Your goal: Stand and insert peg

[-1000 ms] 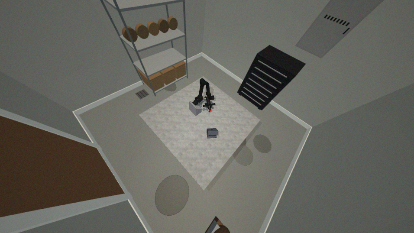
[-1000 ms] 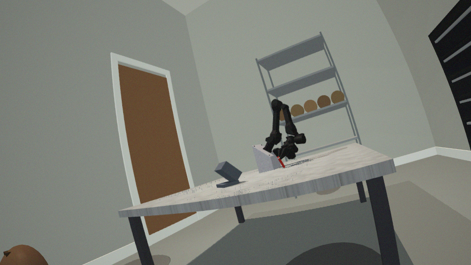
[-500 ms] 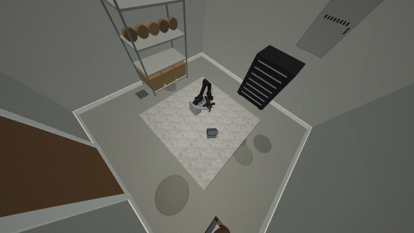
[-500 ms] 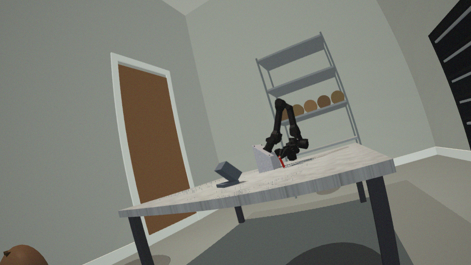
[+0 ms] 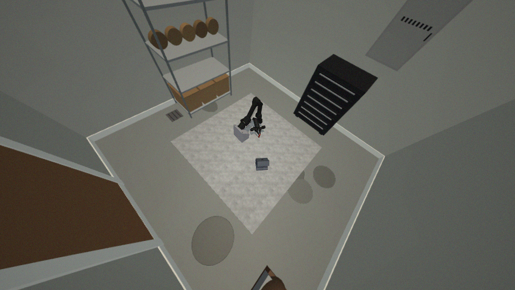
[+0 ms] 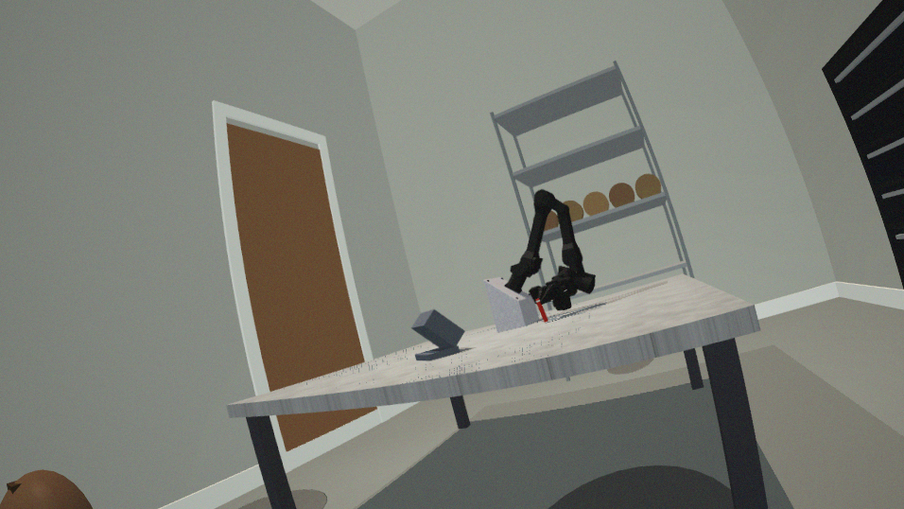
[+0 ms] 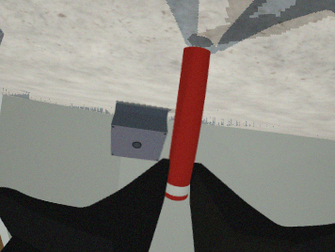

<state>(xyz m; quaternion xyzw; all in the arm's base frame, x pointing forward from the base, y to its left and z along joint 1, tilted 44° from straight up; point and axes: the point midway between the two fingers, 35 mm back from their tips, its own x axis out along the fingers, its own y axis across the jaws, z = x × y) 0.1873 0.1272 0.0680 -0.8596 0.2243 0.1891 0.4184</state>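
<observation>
Now: gripper tip 10 mm above the red peg. From my gripper tip the other things lie so: panel 240 mm ahead, 270 mm to the right, 10 mm above.
</observation>
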